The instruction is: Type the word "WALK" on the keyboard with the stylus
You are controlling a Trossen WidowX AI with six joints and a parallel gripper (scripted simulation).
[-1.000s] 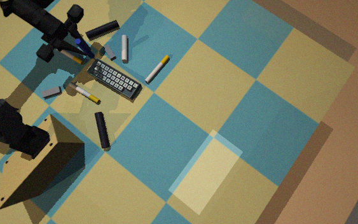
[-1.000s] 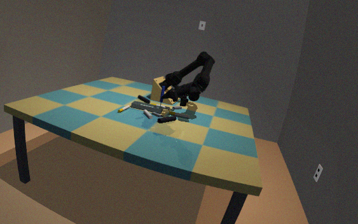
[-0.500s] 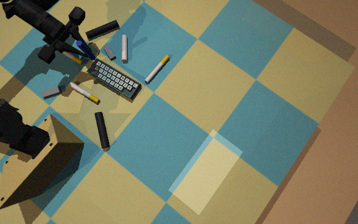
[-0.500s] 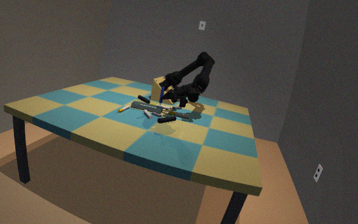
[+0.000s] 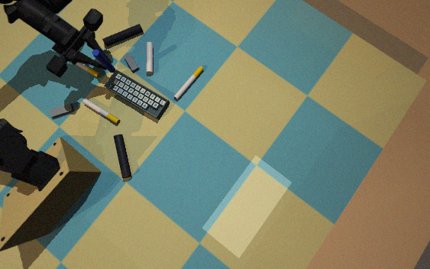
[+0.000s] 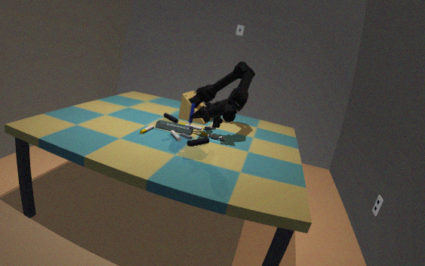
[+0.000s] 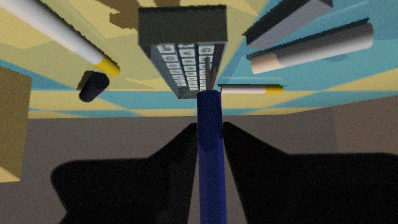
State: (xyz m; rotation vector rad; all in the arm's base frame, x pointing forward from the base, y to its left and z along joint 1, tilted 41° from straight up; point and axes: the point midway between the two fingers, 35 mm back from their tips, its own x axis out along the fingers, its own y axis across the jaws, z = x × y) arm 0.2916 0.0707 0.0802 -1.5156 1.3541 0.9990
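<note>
My gripper tip is now 100 mm short of the white cylinder, 70 mm above it and 30 mm to the left of it. Round my gripper tip: small grey block: 180 mm behind, 80 mm below, 70 mm to the left; stylus: 10 mm below.
</note>
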